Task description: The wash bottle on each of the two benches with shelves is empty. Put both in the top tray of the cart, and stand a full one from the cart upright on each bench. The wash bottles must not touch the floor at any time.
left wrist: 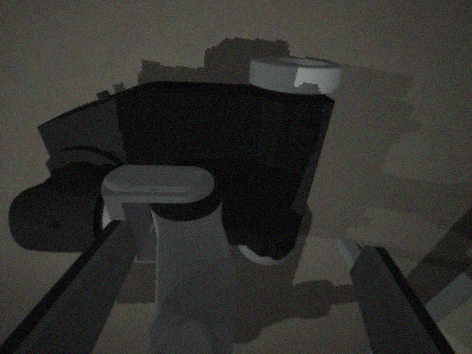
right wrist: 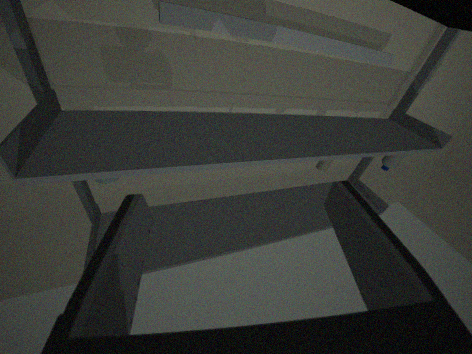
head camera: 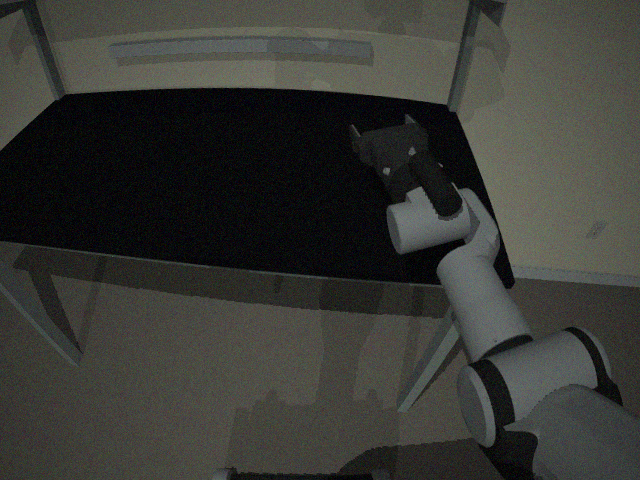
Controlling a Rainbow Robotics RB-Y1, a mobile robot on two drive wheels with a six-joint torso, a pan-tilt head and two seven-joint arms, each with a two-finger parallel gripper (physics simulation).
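Places are measured from the robot's base along level axes (x left, y ahead, z down), in millimetres.
Pixels of known places: left gripper, fingertip midpoint: (left wrist: pixel 243 246); right gripper, fingertip midpoint: (right wrist: pixel 240 199) (head camera: pixel 379 123).
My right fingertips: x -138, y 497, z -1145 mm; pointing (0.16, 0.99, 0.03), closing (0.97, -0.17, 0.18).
For each thing: its top centre in the pictures, then the offset to it from my right fingertips. "pt": a spot on its surface instead. Level surfaces: height alone.
- bench, surface height: dz +231 mm
- upper shelf, surface height: dz -207 mm
- small blue thing, surface spot: (right wrist: pixel 385 167) pt dx +1017, dy +503, dz -388 mm
- slanting bench leg, surface spot: (head camera: pixel 430 364) pt dx -243, dy -150, dz +684 mm
The bench (head camera: pixel 180 170) has a black top and shelf posts at its back corners. My right gripper (head camera: pixel 381 124) (right wrist: pixel 240 199) is open and empty over the right part of the bench top, its fingers pointing toward the back. No wash bottle can be made out in the three views; the spot behind and under the right gripper is hidden in the head view. My left gripper (left wrist: pixel 243 246) is open and empty, in front of my own base. The cart does not show.
In the right wrist view, an upper shelf (right wrist: pixel 225 140) and a lower shelf (right wrist: pixel 240 227) are seen from below, with a small blue thing (right wrist: pixel 385 167) at the right. A slanting bench leg (head camera: pixel 430 364) stands beside my right arm. My dark base (left wrist: pixel 215 130) carries a white wheel (left wrist: pixel 275 75).
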